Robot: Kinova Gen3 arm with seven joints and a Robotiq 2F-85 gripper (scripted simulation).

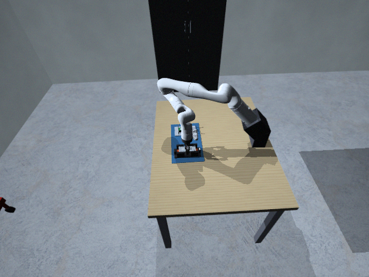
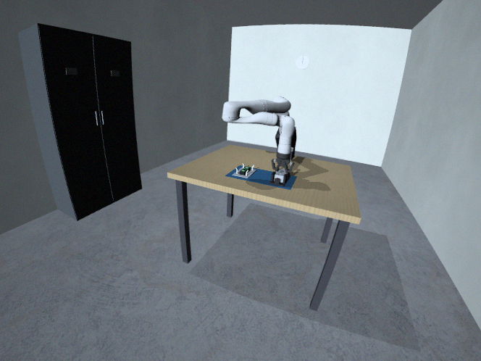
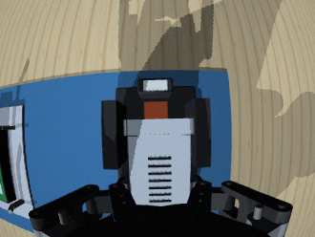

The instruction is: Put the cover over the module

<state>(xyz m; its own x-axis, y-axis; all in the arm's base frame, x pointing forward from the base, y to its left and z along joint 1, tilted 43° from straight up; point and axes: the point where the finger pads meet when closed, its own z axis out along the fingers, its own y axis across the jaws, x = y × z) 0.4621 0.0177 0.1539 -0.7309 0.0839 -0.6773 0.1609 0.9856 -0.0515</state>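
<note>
My hand is right at the light grey cover.
</note>
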